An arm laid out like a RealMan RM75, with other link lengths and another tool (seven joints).
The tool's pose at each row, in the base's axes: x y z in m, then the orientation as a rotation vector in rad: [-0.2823, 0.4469, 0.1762, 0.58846, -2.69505, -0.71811]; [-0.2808, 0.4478, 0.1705, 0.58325, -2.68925, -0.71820]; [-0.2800, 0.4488, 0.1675, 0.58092, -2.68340, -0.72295]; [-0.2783, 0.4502, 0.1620, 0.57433, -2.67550, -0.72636]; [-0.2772, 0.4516, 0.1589, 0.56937, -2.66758, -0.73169]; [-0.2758, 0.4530, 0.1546, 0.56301, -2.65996, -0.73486]
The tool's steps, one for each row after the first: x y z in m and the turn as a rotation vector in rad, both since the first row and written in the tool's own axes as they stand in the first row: [-0.0027, -0.0027, 0.0046, -0.00280, 0.00522, 0.00404]; [-0.0043, -0.0038, 0.0072, -0.00804, 0.00882, 0.00533]; [-0.0074, -0.0061, 0.0117, -0.01379, 0.01472, 0.00997]; [-0.0095, -0.0069, 0.0144, -0.02050, 0.01994, 0.01316]; [-0.0121, -0.0085, 0.0181, -0.02601, 0.02563, 0.01766]
